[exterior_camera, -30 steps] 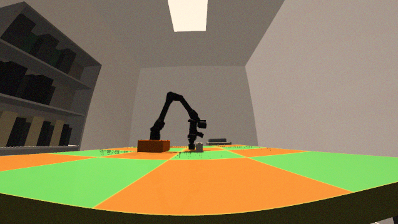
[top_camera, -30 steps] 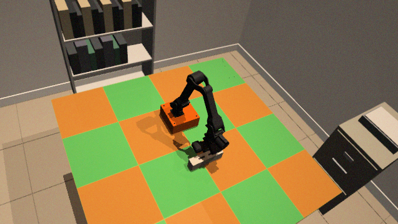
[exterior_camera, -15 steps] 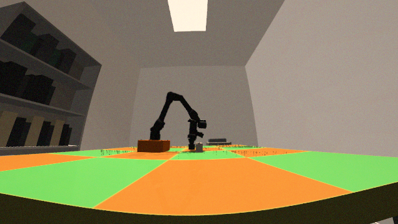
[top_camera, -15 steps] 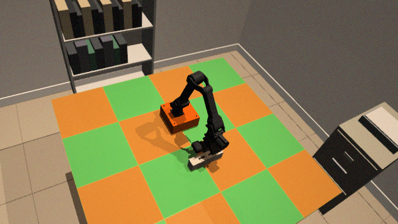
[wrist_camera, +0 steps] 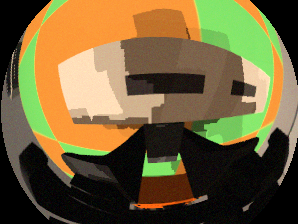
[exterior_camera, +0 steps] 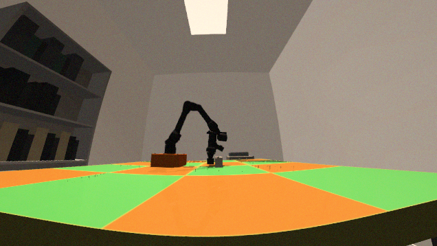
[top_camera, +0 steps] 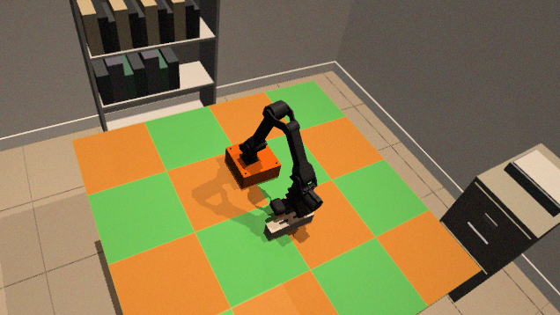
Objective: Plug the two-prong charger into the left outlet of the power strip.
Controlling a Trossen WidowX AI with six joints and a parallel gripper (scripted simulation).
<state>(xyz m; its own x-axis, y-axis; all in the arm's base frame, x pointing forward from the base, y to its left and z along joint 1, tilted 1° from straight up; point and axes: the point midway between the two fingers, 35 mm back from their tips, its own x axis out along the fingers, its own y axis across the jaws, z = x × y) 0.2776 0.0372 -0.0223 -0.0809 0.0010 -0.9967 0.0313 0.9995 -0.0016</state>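
My gripper tip is 20 mm short of the dark charger and 10 mm below it.
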